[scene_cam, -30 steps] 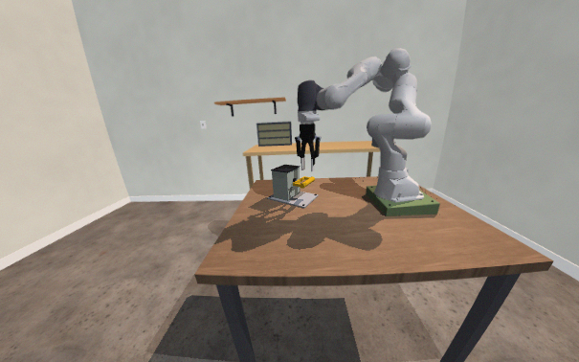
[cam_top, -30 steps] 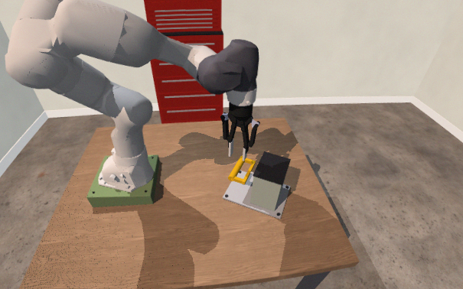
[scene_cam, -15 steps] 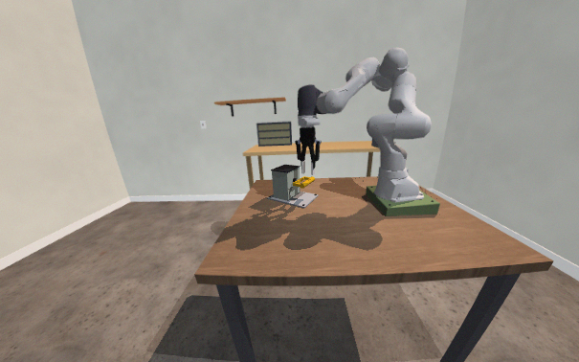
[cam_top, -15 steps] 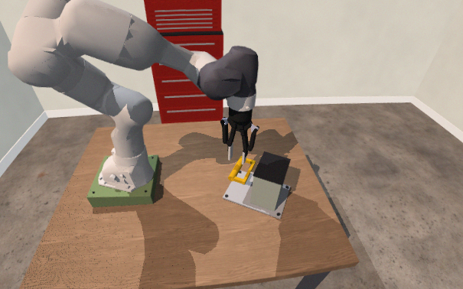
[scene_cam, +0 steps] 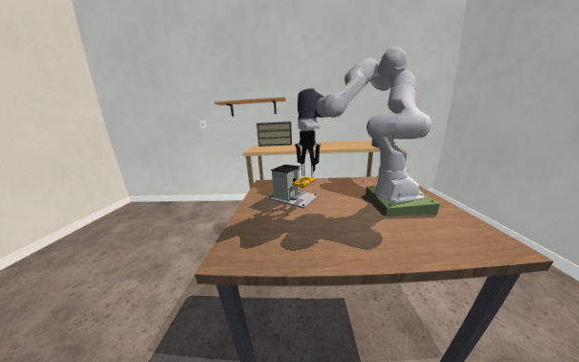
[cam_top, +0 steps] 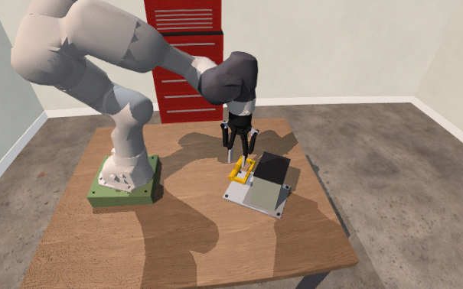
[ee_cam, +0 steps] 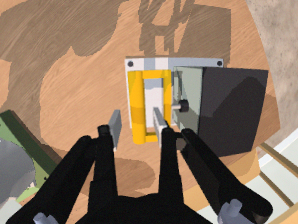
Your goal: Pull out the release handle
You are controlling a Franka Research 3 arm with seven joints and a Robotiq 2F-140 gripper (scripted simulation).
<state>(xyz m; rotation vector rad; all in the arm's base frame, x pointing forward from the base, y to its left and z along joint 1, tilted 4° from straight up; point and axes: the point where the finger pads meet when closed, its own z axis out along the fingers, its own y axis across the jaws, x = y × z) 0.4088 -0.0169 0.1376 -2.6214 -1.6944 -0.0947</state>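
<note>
Right now the light grey baseplate is 90 mm ahead of my hand, 40 mm to the right of it and 160 mm below it.
</note>
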